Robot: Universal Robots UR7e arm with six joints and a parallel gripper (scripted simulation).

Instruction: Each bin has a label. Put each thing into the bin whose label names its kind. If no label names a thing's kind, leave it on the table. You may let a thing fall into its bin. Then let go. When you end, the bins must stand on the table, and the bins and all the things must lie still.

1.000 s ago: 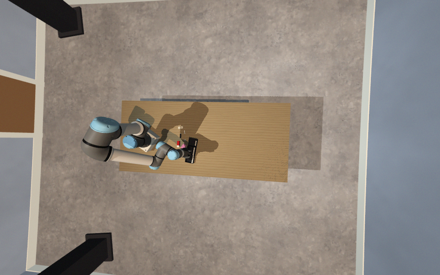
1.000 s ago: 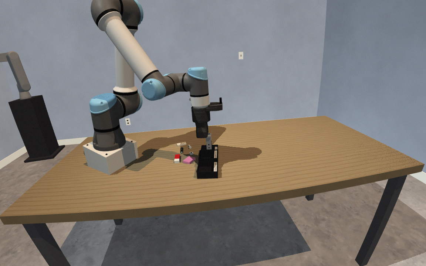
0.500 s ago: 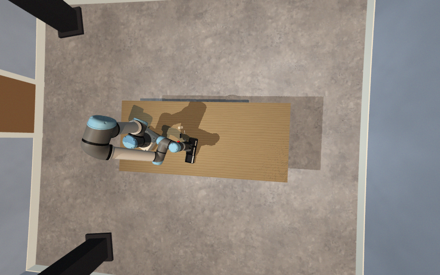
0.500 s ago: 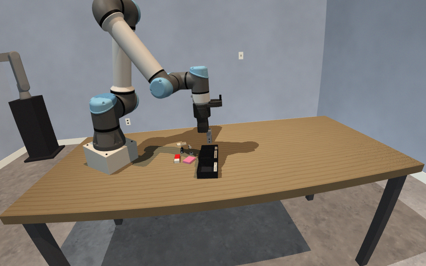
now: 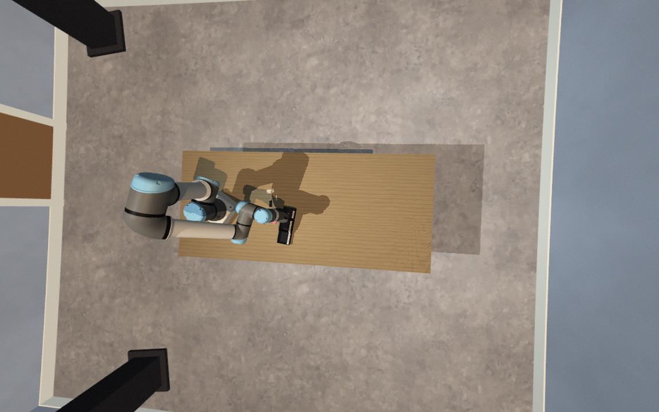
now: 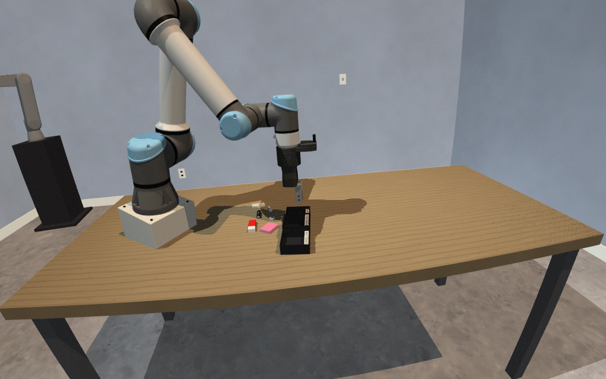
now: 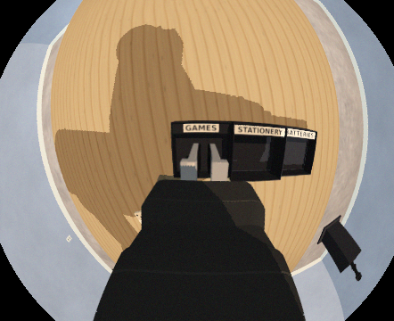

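Right now the black battery is 140 mm behind my hand, 90 mm to the left of it and 80 mm below it. The rest, counted from my hand: black bin tray: 30 mm behind, 70 mm to the right, 70 mm below; hex nut: 90 mm behind, 40 mm to the left, 90 mm below; pink eraser: 110 mm behind, 20 mm to the right, 90 mm below.
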